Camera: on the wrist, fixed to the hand. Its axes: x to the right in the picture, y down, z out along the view.
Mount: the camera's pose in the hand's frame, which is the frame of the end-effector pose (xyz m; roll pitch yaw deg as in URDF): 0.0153 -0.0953 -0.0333 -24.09 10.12 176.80
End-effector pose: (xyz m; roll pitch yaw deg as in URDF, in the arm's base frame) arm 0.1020 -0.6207 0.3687 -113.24 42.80 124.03
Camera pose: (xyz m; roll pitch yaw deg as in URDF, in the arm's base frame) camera 0.0516 -0.5586 0.4322 79.54 -42.97 -41.47
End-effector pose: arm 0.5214 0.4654 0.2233 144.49 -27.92 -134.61
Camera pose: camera 0.5716 0.3783 0.2055 -169.64 17.80 41.94
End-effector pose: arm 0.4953 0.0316 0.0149 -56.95 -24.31 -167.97
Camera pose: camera 0.4899 0.1121 0.0774 36.94 32.27 20.01
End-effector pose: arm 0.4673 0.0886 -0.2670 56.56 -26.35 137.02
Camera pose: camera 0.4423 0.1457 -0.3479 -85.78 28.81 -54.63
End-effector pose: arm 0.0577 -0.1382 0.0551 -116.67 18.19 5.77
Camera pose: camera 0.1019 -0.1206 0.1454 89.25 -19.58 -163.11
